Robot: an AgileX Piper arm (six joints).
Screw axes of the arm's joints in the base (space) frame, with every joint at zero. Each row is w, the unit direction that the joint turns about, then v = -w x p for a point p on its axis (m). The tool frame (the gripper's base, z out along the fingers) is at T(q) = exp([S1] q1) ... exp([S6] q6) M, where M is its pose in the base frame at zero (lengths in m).
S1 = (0, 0, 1, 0.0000, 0.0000, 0.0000)
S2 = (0, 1, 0, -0.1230, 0.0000, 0.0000)
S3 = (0, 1, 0, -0.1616, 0.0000, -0.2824)
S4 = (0.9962, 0, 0.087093, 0.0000, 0.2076, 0.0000)
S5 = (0, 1, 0, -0.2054, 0.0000, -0.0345)
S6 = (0.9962, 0, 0.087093, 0.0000, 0.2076, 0.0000)
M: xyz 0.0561 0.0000 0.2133 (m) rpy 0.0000 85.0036 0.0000 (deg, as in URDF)
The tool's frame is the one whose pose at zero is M.
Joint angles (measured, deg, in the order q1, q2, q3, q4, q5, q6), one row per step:
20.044, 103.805, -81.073, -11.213, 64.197, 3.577
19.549, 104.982, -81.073, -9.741, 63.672, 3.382
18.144, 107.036, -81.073, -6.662, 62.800, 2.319
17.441, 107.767, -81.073, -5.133, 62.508, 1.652
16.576, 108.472, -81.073, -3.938, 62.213, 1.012
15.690, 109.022, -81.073, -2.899, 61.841, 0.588
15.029, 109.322, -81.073, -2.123, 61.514, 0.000
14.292, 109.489, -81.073, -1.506, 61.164, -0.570
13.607, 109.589, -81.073, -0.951, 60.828, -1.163
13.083, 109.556, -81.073, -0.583, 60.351, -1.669
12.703, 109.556, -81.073, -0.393, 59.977, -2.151
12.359, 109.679, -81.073, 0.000, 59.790, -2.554
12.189, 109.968, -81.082, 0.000, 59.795, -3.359
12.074, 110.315, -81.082, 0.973, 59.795, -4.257
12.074, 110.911, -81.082, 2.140, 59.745, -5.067
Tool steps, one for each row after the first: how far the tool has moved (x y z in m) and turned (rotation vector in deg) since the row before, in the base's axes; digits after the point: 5 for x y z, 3 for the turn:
0.00315, 0.00005, -0.00776, 1.083, 1.126, -0.677
0.00594, -0.00288, -0.01367, 2.228, 2.162, -1.291
0.00218, -0.00183, -0.00491, 1.146, 0.894, -0.571
0.00255, -0.00336, -0.00468, 0.874, 0.744, -0.657
0.00248, -0.00380, -0.00363, 0.835, 0.451, -0.845
0.00173, -0.00290, -0.00197, 0.643, 0.172, -0.367
0.00174, -0.00367, -0.00107, 0.543, -0.030, -0.404
0.00153, -0.00348, -0.00062, 0.495, -0.109, -0.309
0.00136, -0.00271, 0.00029, 0.396, -0.424, -0.162
0.00107, -0.00207, 0.00006, 0.202, -0.334, 0.026
0.00084, -0.00160, -0.00078, 0.321, 0.007, -0.100
0.00066, -0.00101, -0.00188, -0.149, 0.259, 0.630
0.00036, 0.00066, -0.00230, 0.703, 0.499, 0.381
0.00054, 0.00175, -0.00392, 0.849, 0.720, 0.320

